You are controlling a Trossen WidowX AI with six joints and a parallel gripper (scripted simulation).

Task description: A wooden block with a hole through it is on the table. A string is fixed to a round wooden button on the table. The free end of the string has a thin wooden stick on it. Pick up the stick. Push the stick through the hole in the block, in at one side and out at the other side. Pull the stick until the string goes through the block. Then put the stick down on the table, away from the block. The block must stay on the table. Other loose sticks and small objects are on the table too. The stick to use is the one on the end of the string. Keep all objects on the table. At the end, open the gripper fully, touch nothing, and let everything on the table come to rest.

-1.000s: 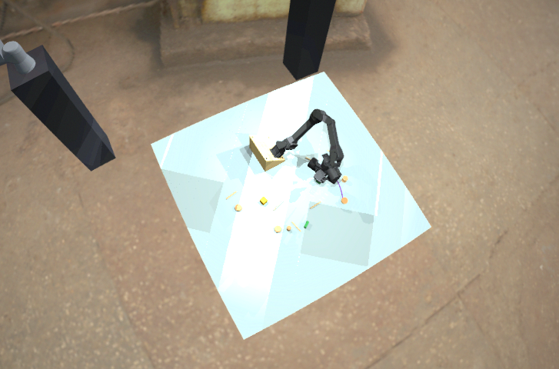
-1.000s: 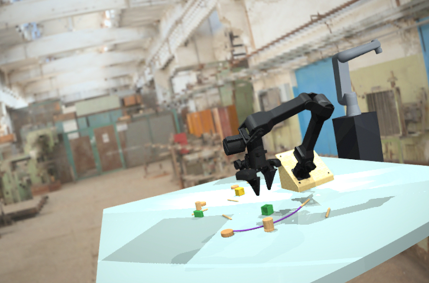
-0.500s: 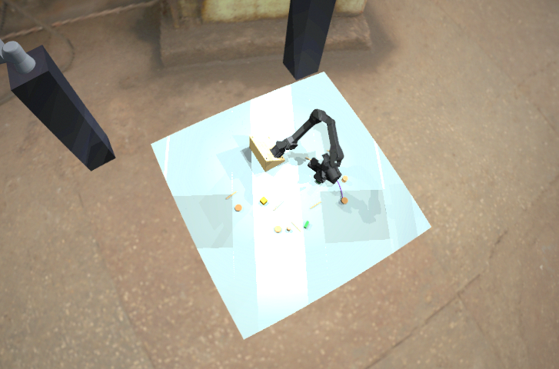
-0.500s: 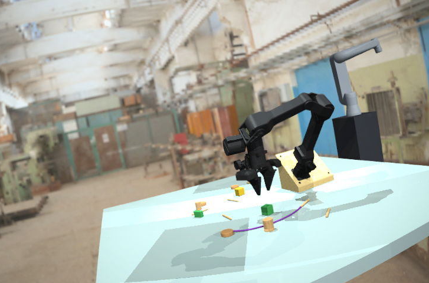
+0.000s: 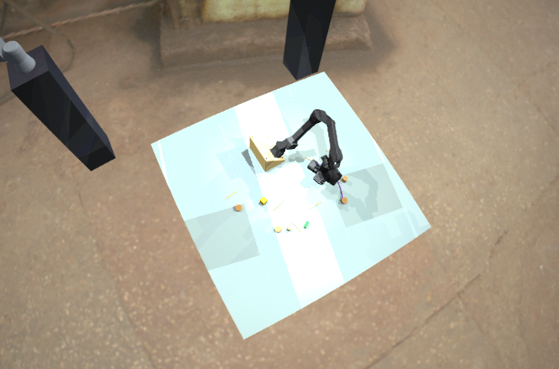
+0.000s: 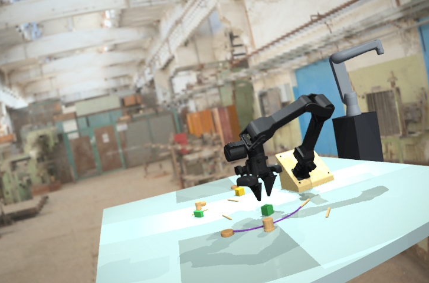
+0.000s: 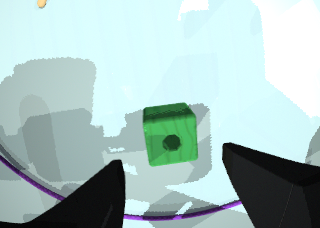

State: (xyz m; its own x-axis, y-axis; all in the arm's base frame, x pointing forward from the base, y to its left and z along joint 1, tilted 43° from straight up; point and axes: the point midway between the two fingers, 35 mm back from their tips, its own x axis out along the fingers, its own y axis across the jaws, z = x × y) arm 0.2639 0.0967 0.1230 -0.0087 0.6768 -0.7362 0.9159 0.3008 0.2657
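My gripper tip is now 4 cm above the green cube. The rest, counted from my gripper tip: thin wooden stick 13 cm behind, 5 cm below, 4 cm to the left; round wooden button 18 cm ahead, 7 cm to the left, 5 cm below; yellow cube 35 cm to the right, 5 cm behind, 4 cm below.
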